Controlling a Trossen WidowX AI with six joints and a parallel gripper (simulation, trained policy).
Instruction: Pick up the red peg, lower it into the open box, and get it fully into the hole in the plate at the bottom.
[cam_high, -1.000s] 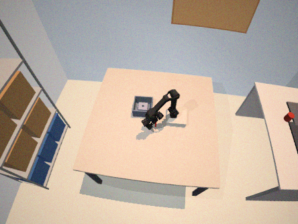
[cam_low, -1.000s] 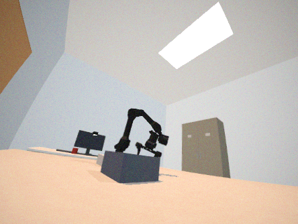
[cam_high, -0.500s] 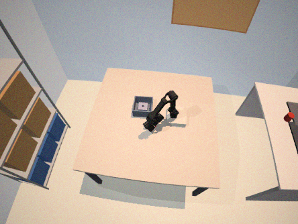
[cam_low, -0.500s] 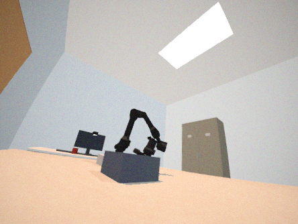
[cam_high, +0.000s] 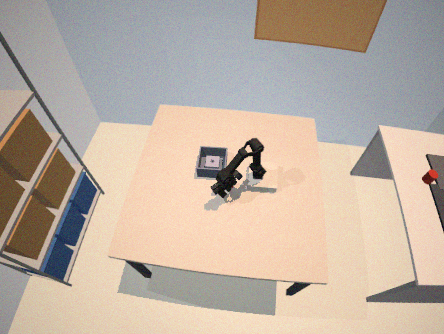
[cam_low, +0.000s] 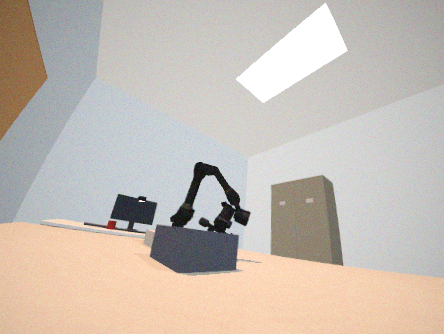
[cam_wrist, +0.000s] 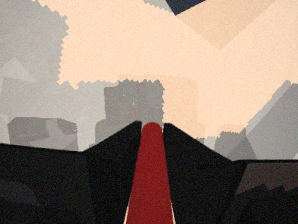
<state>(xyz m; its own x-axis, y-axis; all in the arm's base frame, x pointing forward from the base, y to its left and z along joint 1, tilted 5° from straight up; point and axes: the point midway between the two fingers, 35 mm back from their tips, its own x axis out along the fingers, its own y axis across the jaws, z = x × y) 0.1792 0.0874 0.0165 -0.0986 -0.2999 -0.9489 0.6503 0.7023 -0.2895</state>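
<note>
Right now my gripper tip is 17 cm to the left of the pale plate, 13 cm short of it and 2 cm below it. Round my gripper tip: dark blue box: 17 cm to the right, 13 cm ahead; red peg: 3 cm above, 1 cm to the left.
</note>
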